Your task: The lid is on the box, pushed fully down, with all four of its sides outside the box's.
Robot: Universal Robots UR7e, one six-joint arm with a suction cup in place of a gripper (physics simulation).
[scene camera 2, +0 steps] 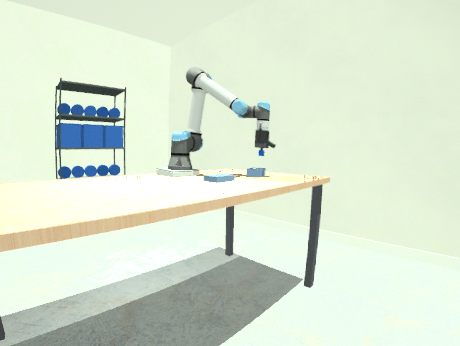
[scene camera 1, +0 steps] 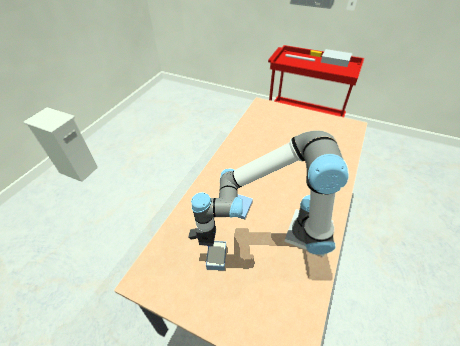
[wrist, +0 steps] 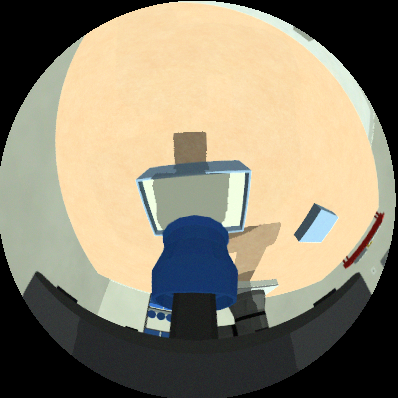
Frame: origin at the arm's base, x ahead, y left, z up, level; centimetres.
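Seen in the pictures: end effector, tool point: (scene camera 2: 261,155) (wrist: 195,242); arm's base, origin of the base link: (scene camera 2: 180,168) (wrist: 245,296).
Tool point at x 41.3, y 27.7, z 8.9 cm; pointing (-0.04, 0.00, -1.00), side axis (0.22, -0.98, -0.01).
Pixels of each thing's middle, then the offset from my tool point to it.
- open box, body centre: (wrist: 195,198) (scene camera 1: 216,255) (scene camera 2: 256,172) dx -3.0, dy -0.3, dz -10.0 cm
- lid, body centre: (wrist: 318,225) (scene camera 2: 219,177) (scene camera 1: 241,206) dx -4.7, dy -32.3, dz -11.1 cm
The open box (scene camera 1: 216,266) (scene camera 2: 256,172) (wrist: 220,167) stands upright on the table, with light blue walls and a pale inside partly in shadow. The lid (scene camera 1: 245,205) (scene camera 2: 218,178) (wrist: 320,227) is a light blue slab lying on the table, apart from the box; the arm's wrist covers part of it in scene camera 1. My suction cup (scene camera 2: 261,153) (wrist: 195,225) is blue, points down and holds nothing, so it is open. It hangs above the box with a gap between them in scene camera 2, and covers part of the box's near edge in the wrist view. Scene camera 1 does not show the cup clearly.
The wooden table (scene camera 1: 175,300) (scene camera 2: 125,217) carries the arm's base (scene camera 1: 296,234) (scene camera 2: 177,172) on the side opposite the tool. A red cart (scene camera 1: 310,71) stands beyond the far end. A pale cabinet (scene camera 1: 65,147) and a dark shelf rack (scene camera 2: 90,87) stand away from the table.
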